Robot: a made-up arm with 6 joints. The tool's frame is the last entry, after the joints.
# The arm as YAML. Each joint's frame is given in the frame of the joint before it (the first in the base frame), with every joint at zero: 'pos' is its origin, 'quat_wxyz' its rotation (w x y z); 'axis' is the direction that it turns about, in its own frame. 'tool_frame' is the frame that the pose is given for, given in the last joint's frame.
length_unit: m
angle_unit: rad
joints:
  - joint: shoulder
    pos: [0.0, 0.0, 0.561]
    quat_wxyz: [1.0, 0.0, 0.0, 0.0]
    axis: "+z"
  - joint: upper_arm
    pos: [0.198, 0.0, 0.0]
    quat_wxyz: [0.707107, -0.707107, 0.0, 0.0]
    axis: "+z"
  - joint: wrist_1
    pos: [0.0, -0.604, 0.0]
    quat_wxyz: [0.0, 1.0, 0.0, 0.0]
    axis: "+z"
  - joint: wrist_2
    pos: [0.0, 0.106, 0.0]
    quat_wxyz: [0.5, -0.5, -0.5, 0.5]
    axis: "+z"
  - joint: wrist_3
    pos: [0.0, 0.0, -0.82]
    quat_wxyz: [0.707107, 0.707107, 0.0, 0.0]
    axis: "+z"
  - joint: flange
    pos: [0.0, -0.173, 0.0]
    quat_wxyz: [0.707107, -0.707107, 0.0, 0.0]
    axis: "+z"
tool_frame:
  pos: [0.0, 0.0, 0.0]
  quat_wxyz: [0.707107, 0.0, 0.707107, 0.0]
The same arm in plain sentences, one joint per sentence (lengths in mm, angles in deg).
The arm has six revolute joints in a row. What follows holds with every joint at zero, and every direction is one of the base frame's. The first joint lies 561 mm along +z from the base frame's origin and turns about +z. The second joint lies 198 mm along +x from the first joint and turns about +y. The third joint lies 604 mm along +z from the second joint and turns about -y. The fourth joint lies 106 mm along +z from the third joint and turns about -x. The fifth joint lies 820 mm along +x from the fourth joint and turns about -y. The sixth joint lies 173 mm along +x from the fifth joint and turns about -x. The tool frame, which is the frame that the pose is given for, lies at the same point as the sixth joint; its axes are parallel to the base frame's.
